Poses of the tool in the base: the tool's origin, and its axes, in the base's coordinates. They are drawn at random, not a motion.
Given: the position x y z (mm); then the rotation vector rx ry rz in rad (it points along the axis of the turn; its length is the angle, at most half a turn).
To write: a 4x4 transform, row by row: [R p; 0 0 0 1], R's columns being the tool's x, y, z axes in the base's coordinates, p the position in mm. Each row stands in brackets. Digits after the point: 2 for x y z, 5 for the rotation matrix.
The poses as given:
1: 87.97, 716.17, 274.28, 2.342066, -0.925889, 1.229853
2: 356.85, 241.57, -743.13, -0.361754, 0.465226, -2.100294
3: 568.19, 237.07, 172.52, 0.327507, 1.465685, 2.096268
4: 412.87, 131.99, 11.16, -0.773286, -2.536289, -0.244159
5: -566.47, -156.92, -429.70, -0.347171, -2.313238, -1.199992
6: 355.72, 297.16, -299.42, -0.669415, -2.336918, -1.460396
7: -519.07, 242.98, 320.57, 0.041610, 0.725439, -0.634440
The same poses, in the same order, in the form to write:
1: [[0.41378, -0.68231, 0.60270, 87.97], [-0.39054, -0.73106, -0.55950, 716.17], [0.82235, -0.00387, -0.56896, 274.28], [0, 0, 0, 1]]
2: [[-0.53010, 0.73319, 0.42595, 356.85], [-0.84448, -0.50181, -0.18720, 241.57], [0.07649, -0.45894, 0.88517, -743.13], [0, 0, 0, 1]]
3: [[-0.81596, -0.30054, 0.49385, 568.19], [0.56701, -0.24947, 0.78502, 237.07], [-0.11274, 0.92057, 0.37396, 172.52], [0, 0, 0, 1]]
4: [[-0.72835, 0.56436, -0.38859, 412.87], [0.47987, 0.82494, 0.29865, 131.99], [0.48911, 0.03105, -0.87167, 11.16], [0, 0, 0, 1]]
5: [[-0.83883, 0.44132, -0.31874, -566.47], [-0.00641, 0.57746, 0.81640, -156.92], [0.54435, 0.68686, -0.48156, -429.70], [0, 0, 0, 1]]
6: [[-0.84477, 0.53503, -0.01055, 355.72], [0.22502, 0.37304, 0.90012, 297.16], [0.48553, 0.75801, -0.43552, -299.42], [0, 0, 0, 1]]
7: [[0.57052, 0.55448, 0.60585, -519.07], [-0.52657, 0.81307, -0.24827, 242.98], [-0.63026, -0.17737, 0.75585, 320.57], [0, 0, 0, 1]]
